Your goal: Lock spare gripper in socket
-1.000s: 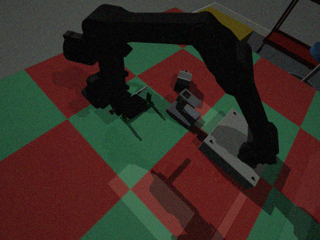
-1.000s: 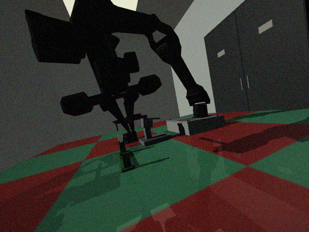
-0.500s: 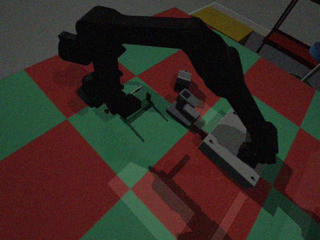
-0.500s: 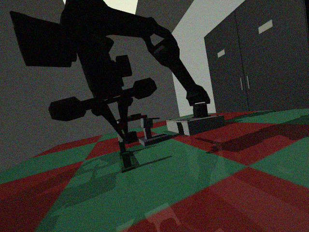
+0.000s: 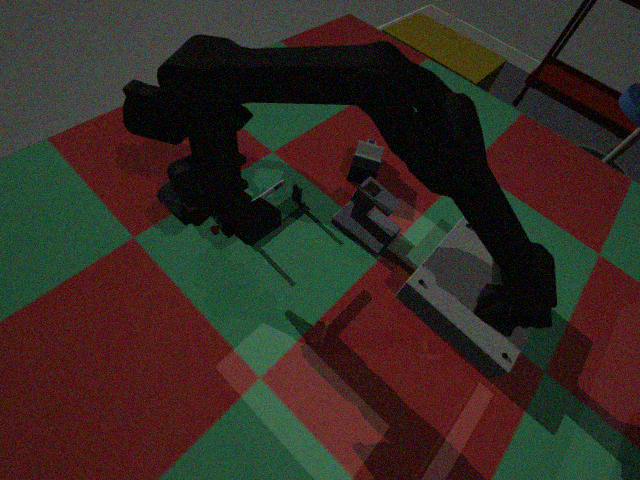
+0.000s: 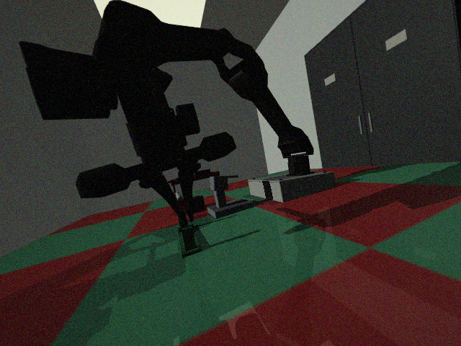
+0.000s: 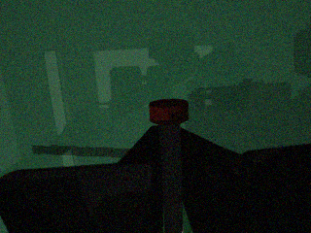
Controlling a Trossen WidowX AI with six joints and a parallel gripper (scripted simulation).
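Right now the narrow green rack is 10 mm behind my gripper tip, 100 mm to the right of it and 40 mm below it. Round my gripper tip: socket: 150 mm behind, 200 mm to the right, 10 mm below; spare gripper: 70 mm behind, 340 mm to the right, 40 mm below.
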